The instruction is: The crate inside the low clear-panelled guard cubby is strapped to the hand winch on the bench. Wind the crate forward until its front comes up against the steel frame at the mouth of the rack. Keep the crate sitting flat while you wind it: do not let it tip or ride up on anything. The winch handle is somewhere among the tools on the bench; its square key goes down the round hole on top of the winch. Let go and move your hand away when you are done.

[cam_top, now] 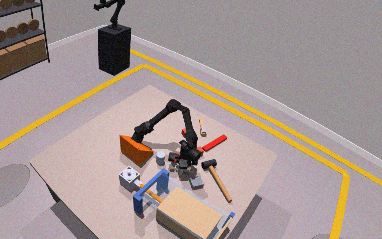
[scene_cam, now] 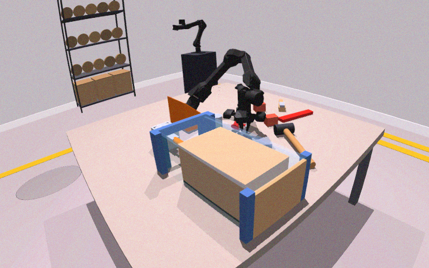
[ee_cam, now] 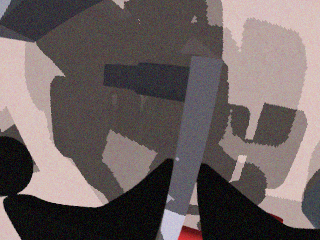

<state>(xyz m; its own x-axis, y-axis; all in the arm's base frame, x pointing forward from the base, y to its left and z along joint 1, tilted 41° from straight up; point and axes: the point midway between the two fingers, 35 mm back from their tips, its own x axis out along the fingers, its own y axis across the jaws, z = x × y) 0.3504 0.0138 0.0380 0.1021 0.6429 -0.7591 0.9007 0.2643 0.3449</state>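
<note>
The red knob lies 60 mm behind my gripper tip, 30 mm to the left of it and 20 mm above it. The rest, counted from my gripper tip: grey block: 140 mm ahead, 60 mm to the right, 10 mm above; then blue steel frame: 320 mm to the right, 100 mm above, 40 mm behind; then winch handle: 10 mm to the left, 10 mm behind, 10 mm above.
</note>
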